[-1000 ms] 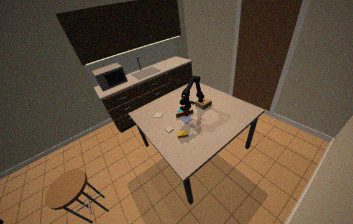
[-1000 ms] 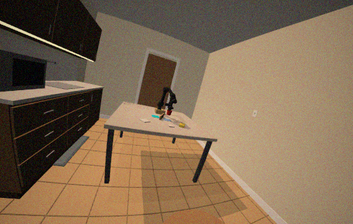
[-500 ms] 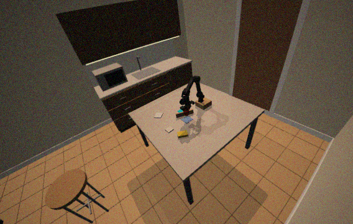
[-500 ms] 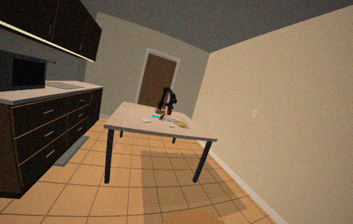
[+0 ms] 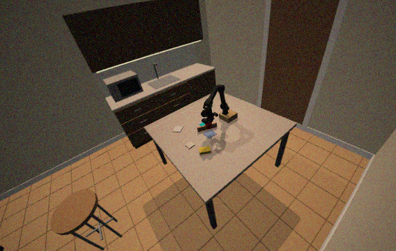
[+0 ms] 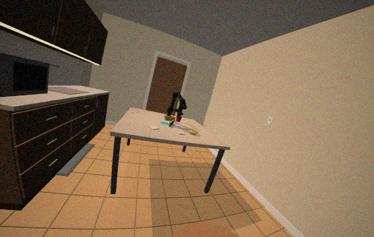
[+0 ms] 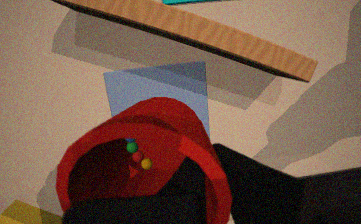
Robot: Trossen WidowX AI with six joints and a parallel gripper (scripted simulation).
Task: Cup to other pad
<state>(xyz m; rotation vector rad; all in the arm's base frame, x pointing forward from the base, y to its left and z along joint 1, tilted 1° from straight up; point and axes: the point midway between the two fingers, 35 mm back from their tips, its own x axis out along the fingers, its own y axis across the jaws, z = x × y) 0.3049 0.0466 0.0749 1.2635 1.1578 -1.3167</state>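
Now: gripper tip 1 cm past the wooden bar, 8 cm to the left of it and 10 cm above it. The rest, counted from my gripper tip: red cup (3 cm ahead); yellow block (26 cm ahead, 15 cm to the left, 10 cm below); blue pad (4 cm ahead, 1 cm to the left, 12 cm below).
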